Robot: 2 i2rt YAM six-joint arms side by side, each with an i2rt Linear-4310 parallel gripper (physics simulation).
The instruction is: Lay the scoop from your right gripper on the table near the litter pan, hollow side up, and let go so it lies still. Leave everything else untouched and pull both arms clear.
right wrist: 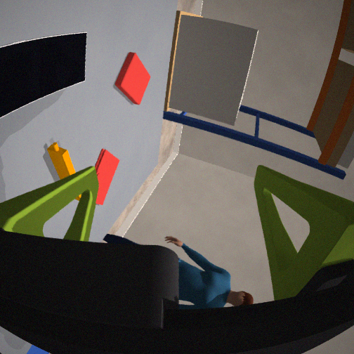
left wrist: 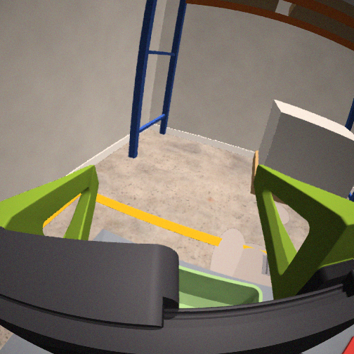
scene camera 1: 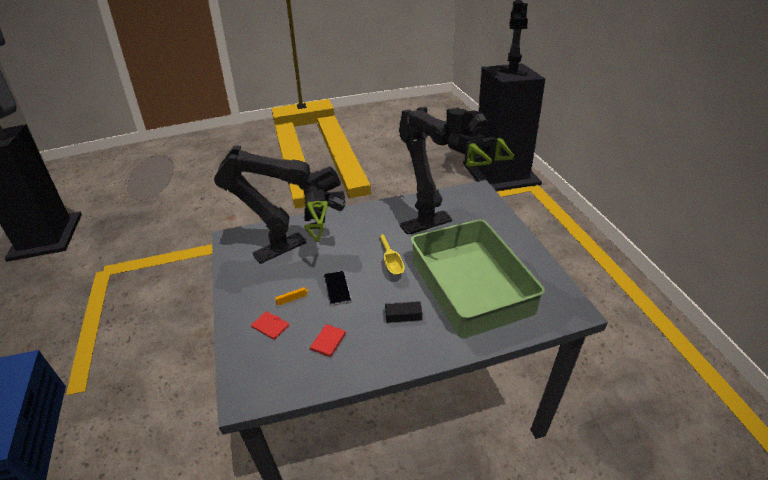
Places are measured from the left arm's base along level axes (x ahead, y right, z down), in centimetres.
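Pixels of known places: left gripper, fingertip midpoint: [scene camera 1: 502, 159]; right gripper, fingertip midpoint: [scene camera 1: 318, 233]; left arm's base, link origin: [scene camera 1: 426, 223]; right arm's base, link origin: [scene camera 1: 279, 248].
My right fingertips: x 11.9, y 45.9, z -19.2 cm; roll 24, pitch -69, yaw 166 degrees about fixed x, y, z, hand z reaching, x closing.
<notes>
Ahead of a thing's pixels: the offset from my right fingertips to its middle. Level surfaces: height alone.
The yellow scoop @[dy -23.8, dx +2.1, dz +17.1 cm] [scene camera 1: 393, 262] lies on the table @[dz +19.2 cm] [scene camera 1: 373, 362], hollow side up, a little to the left of the green litter pan @[dy -43.1, dx +25.8, dz +14.2 cm] [scene camera 1: 472, 271] [left wrist: 220, 289] and apart from it. My right gripper [scene camera 1: 317, 220] [right wrist: 175, 174] is open and empty, above the back left part of the table, away from the scoop. My left gripper [scene camera 1: 490, 152] [left wrist: 175, 173] is open and empty, raised high behind the pan. The scoop does not show in either wrist view.
A black phone @[dy -1.8, dx +7.2, dz +18.8 cm] [scene camera 1: 337, 286] [right wrist: 45, 70], an orange object @[dy +13.3, dx +5.7, dz +17.7 cm] [scene camera 1: 291, 296] [right wrist: 61, 161], two flat red pieces @[dy +23.2, dx +14.1, dz +18.5 cm] [scene camera 1: 270, 324] @[dy +8.6, dx +28.0, dz +18.4 cm] [scene camera 1: 327, 340] and a black block @[dy -16.4, dx +28.2, dz +17.4 cm] [scene camera 1: 403, 311] lie on the table in front of the arms.
</notes>
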